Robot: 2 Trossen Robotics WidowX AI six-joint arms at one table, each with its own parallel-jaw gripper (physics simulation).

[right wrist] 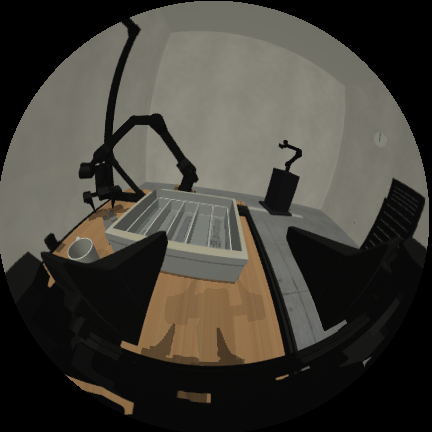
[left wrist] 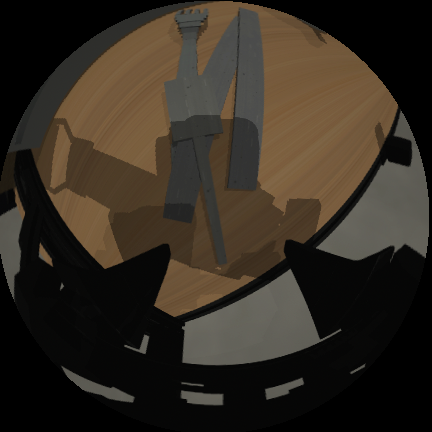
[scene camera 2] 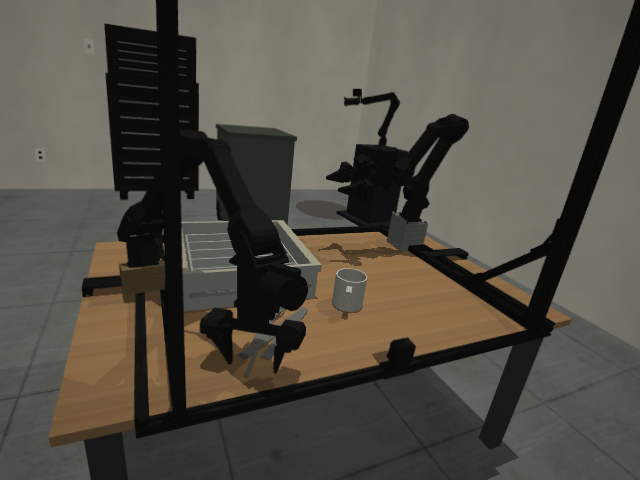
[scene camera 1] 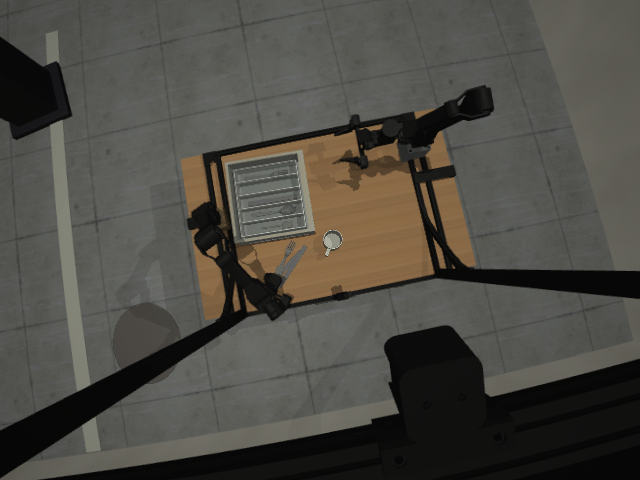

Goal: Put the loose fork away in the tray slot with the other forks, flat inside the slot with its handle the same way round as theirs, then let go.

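The loose fork (scene camera 1: 288, 250) (left wrist: 188, 55) lies on the table in front of the tray, tines toward it, crossing over a knife; a broad piece and a thin bar line up below its neck. My left gripper (scene camera 1: 279, 289) (scene camera 2: 253, 366) (left wrist: 228, 248) is open and empty, low above the handle end of the cutlery. The tray (scene camera 1: 308, 196) (scene camera 2: 209, 289) (right wrist: 200, 265) has several slots. Forks (scene camera 1: 281, 172) (right wrist: 216, 241) lie in its back slot, tines toward the right in scene camera 1. My right gripper (scene camera 1: 336, 148) (scene camera 2: 333, 184) (right wrist: 228, 235) is open and empty, raised above the back right.
A second knife (scene camera 1: 295, 263) (left wrist: 247, 100) lies close beside the loose fork. A mug (scene camera 1: 332, 239) (scene camera 2: 348, 294) (right wrist: 82, 250) stands to their right in scene camera 1. Other cutlery (scene camera 1: 287, 209) lies in nearer slots. A black frame bar (scene camera 2: 320, 387) runs along the table's front edge.
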